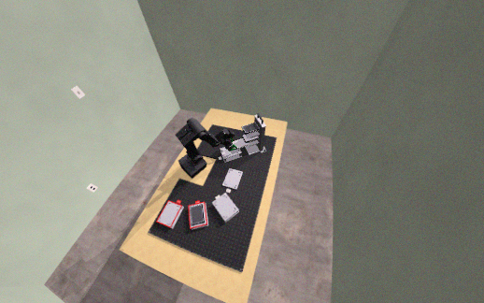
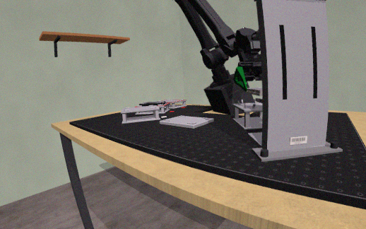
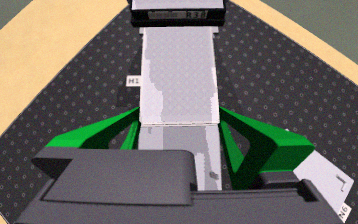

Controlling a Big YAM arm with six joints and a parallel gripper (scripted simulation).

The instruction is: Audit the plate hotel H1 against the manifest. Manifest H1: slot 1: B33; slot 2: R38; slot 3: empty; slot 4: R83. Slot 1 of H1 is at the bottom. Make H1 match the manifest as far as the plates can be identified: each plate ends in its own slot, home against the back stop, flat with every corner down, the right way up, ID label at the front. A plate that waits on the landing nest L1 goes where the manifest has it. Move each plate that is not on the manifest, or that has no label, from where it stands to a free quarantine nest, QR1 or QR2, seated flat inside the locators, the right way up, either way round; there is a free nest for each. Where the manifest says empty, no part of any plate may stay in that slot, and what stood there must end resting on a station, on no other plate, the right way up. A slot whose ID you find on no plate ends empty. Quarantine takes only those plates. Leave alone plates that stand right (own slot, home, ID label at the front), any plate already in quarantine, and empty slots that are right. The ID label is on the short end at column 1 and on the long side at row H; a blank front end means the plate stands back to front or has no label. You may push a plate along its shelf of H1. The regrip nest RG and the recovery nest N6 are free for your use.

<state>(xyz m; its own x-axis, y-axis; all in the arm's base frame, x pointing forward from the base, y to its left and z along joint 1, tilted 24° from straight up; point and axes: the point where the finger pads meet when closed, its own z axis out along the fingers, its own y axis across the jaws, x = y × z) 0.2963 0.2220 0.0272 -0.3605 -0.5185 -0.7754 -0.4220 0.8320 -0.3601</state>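
Right now my hand is 5 cm short of the pale plate, 3 cm to the right of it and 1 cm above it. Round my hand: dark plate (13 cm ahead, 7 cm to the left, 3 cm above); then H1 tag (13 cm to the left, 12 cm below, 4 cm ahead); then grey back panel (20 cm ahead, 10 cm to the left, 3 cm above).
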